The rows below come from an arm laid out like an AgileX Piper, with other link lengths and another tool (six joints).
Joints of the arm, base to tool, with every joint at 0 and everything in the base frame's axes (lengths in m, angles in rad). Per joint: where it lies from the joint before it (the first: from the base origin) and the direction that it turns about. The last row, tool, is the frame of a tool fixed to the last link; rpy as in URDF.
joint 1: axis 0 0 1 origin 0 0 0.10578
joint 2: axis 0 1 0 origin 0 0 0
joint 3: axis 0 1 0 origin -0.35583 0 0.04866
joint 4: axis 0.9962 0 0.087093 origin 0.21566 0 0.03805
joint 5: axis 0 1 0 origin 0 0 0
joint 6: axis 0.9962 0 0.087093 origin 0.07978 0 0.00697
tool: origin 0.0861 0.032 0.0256 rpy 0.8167 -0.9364 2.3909
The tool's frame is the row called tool.
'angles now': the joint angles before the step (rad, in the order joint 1, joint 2, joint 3, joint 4, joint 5, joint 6). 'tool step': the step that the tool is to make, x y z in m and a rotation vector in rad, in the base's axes. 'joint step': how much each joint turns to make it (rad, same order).
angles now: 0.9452 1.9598 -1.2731 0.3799 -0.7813 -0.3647
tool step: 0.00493 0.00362 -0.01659 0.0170 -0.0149 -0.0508
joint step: 0.0171 0.0474 0.0138 0.0551 -0.0991 -0.0250
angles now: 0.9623 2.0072 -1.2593 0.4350 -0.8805 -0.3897
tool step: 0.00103 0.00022 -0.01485 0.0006 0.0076 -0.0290
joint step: 0.0114 0.0252 0.0249 0.0340 -0.0534 -0.0053
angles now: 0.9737 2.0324 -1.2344 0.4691 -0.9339 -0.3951
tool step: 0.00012 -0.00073 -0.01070 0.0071 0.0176 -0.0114
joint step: 0.0056 0.0150 0.0215 0.0147 -0.0290 0.0180
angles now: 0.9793 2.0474 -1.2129 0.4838 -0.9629 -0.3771
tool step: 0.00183 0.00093 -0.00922 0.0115 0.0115 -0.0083
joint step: 0.0027 0.0208 0.0074 0.0073 -0.0263 0.0210
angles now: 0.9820 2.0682 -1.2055 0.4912 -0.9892 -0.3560
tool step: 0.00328 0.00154 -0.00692 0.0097 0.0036 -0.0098
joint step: 0.0002 0.0215 -0.0040 0.0064 -0.0214 0.0121
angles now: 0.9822 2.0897 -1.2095 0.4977 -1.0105 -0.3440
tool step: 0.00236 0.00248 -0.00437 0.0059 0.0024 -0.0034
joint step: 0.0005 0.0163 -0.0095 0.0028 -0.0086 0.0070
